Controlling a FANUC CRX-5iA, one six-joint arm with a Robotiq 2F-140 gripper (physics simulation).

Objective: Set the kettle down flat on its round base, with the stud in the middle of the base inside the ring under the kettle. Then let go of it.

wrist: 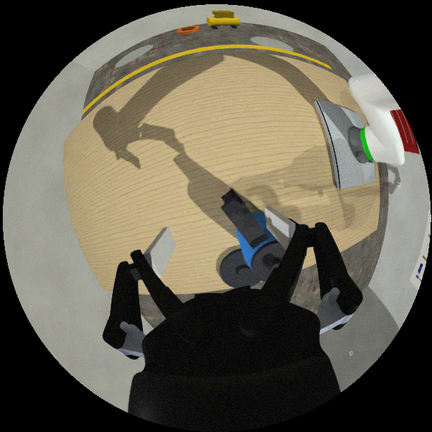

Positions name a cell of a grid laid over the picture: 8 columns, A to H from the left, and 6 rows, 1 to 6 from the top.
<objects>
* my gripper: E4
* kettle: E4
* round base: E4
</objects>
